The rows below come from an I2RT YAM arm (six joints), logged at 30 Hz.
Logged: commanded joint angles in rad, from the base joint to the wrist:
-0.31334, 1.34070, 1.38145, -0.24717, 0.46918, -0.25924
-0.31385, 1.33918, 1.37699, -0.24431, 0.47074, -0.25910
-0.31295, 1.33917, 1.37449, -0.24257, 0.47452, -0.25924
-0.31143, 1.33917, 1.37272, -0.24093, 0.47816, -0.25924
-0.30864, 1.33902, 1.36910, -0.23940, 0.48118, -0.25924
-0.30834, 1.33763, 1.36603, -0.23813, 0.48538, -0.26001
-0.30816, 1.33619, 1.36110, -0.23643, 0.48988, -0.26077
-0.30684, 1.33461, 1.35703, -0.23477, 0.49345, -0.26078
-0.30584, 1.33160, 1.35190, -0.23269, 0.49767, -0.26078
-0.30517, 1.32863, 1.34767, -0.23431, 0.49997, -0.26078
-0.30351, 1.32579, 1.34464, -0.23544, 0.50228, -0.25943
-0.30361, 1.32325, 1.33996, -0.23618, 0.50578, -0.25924
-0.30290, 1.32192, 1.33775, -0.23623, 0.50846, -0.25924
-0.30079, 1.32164, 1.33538, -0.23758, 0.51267, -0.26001
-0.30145, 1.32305, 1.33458, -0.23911, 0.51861, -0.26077
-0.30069, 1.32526, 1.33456, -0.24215, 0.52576, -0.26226
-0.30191, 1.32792, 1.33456, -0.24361, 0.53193, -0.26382
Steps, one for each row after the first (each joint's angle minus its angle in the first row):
-0.00051, -0.00152, -0.00446, 0.00286, 0.00156, 0.00014
0.00039, -0.00153, -0.00696, 0.00460, 0.00534, 0.00000
0.00191, -0.00153, -0.00873, 0.00624, 0.00898, 0.00000
0.00470, -0.00168, -0.01235, 0.00777, 0.01200, 0.00000
0.00500, -0.00307, -0.01542, 0.00904, 0.01620, -0.00077
0.00518, -0.00451, -0.02035, 0.01074, 0.02070, -0.00153
0.00650, -0.00609, -0.02442, 0.01240, 0.02427, -0.00154
0.00750, -0.00910, -0.02955, 0.01448, 0.02849, -0.00154
0.00817, -0.01207, -0.03378, 0.01286, 0.03079, -0.00154
0.00983, -0.01491, -0.03681, 0.01173, 0.03310, -0.00019
0.00973, -0.01745, -0.04149, 0.01099, 0.03660, 0.00000
0.01044, -0.01878, -0.04370, 0.01094, 0.03928, 0.00000
0.01255, -0.01906, -0.04607, 0.00959, 0.04349, -0.00077
0.01189, -0.01765, -0.04687, 0.00806, 0.04943, -0.00153
0.01265, -0.01544, -0.04689, 0.00502, 0.05658, -0.00302
0.01143, -0.01278, -0.04689, 0.00356, 0.06275, -0.00458

